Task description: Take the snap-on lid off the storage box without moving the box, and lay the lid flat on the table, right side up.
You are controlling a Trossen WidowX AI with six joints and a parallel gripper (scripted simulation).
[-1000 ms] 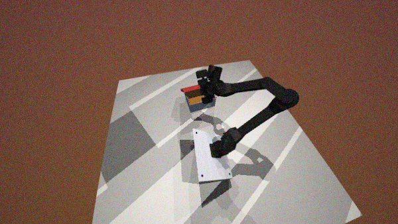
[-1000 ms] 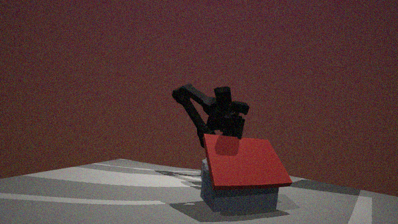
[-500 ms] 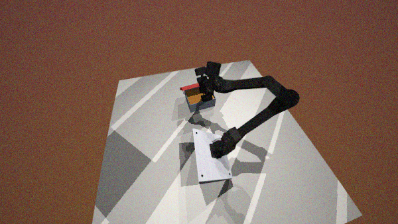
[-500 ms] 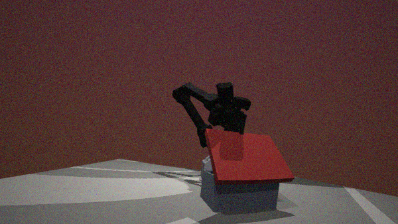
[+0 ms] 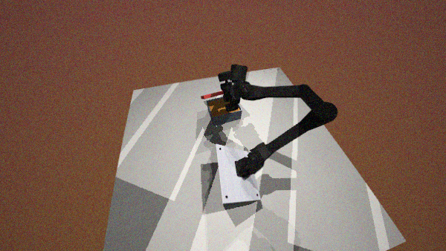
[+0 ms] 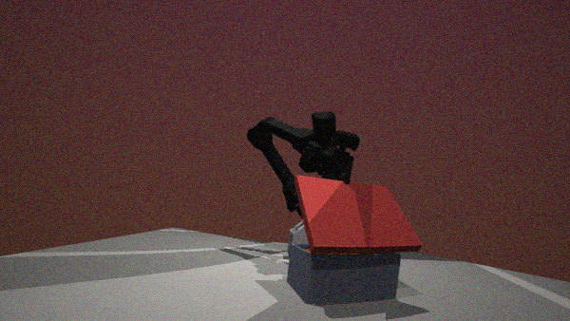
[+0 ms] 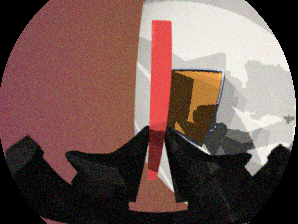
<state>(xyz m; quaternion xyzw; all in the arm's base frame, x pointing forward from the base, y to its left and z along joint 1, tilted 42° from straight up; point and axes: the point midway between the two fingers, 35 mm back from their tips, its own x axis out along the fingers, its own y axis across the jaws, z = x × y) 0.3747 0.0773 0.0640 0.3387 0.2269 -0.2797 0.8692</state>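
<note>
My gripper tip is now 6 cm short of the lid, 2 cm to the right of it and 6 cm above it. From my gripper tip the other things lie so: storage box (3 cm ahead, 18 cm below).
</note>
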